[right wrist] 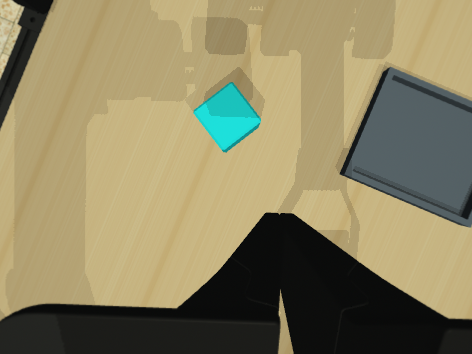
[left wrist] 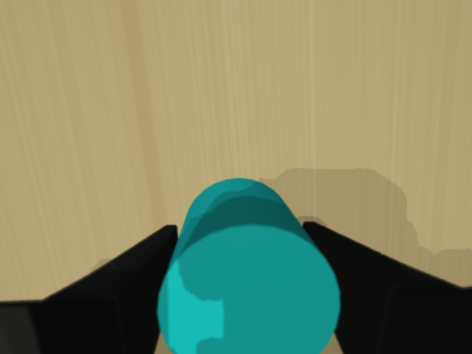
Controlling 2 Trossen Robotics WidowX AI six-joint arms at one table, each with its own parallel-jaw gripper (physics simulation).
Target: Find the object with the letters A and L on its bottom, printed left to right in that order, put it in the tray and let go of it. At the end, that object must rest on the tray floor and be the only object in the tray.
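Frame: origin at the left arm's base, x ahead, y left, z up, level; metres.
Seen in the pictures: left gripper, between the fingertips: (left wrist: pixel 240 234); right gripper, between the fingertips: (right wrist: pixel 277 226).
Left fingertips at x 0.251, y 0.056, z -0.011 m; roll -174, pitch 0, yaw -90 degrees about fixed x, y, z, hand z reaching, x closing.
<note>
Pixels of each thing's top centre, then the offset from my left fingertips to it. Level surfaces: height alone.
- teal cylinder, centre of its top: (left wrist: pixel 249 311) dx -0.005, dy +0.000, dz +0.039 m
- cyan block, centre of its top: (right wrist: pixel 227 115) dx +0.266, dy -0.247, dz +0.029 m
- grey tray, centre of its top: (right wrist: pixel 430 147) dx +0.200, dy -0.062, dz +0.002 m
- wooden table, height of its surface: dz -0.016 m
A teal cylinder (left wrist: pixel 250 280) stands upright between the fingers of my left gripper (left wrist: pixel 240 234), which is shut on it with a finger against each side. Its bottom is hidden. A cyan block (right wrist: pixel 227 117) with a square top lies on the table in the right wrist view, left of the middle; its bottom is hidden too. My right gripper (right wrist: pixel 277 226) is shut and empty, with its fingertips together, apart from the block. The grey tray (right wrist: pixel 415 135) is at the right of that view, partly cut off; no object shows in its visible part. No letters show on either object.
The wooden table (left wrist: pixel 225 90) (right wrist: pixel 150 200) lies under everything, with arm shadows across it. A dark rail (right wrist: pixel 17 65) runs along the table's edge at the upper left of the right wrist view, with speckled floor beyond it.
</note>
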